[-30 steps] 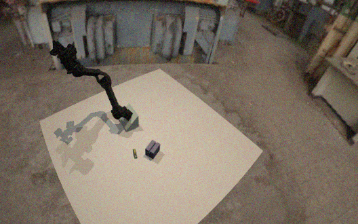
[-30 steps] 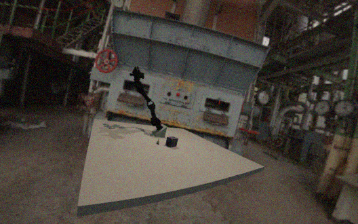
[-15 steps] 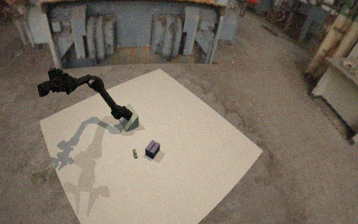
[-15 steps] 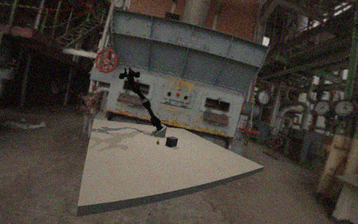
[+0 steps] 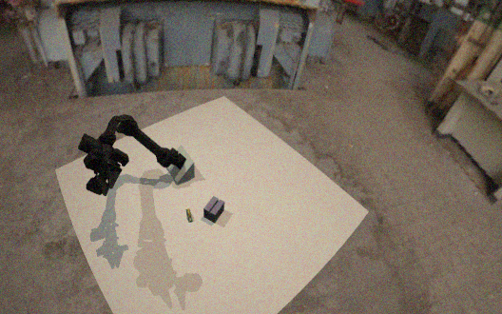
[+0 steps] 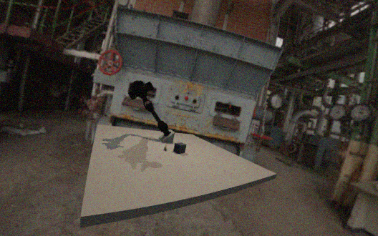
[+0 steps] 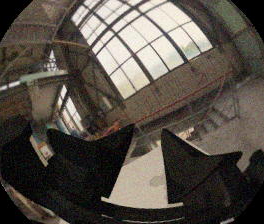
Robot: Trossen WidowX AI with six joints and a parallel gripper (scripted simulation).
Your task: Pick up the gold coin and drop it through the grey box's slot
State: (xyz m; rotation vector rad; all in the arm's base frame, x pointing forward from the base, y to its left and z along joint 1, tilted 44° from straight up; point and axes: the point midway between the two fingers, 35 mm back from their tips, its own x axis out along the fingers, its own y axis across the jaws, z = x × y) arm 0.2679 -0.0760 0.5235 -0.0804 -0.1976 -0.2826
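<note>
The gold coin lies 41 cm below my gripper tip, 30 cm to the left of it and 1 cm behind it.
</note>
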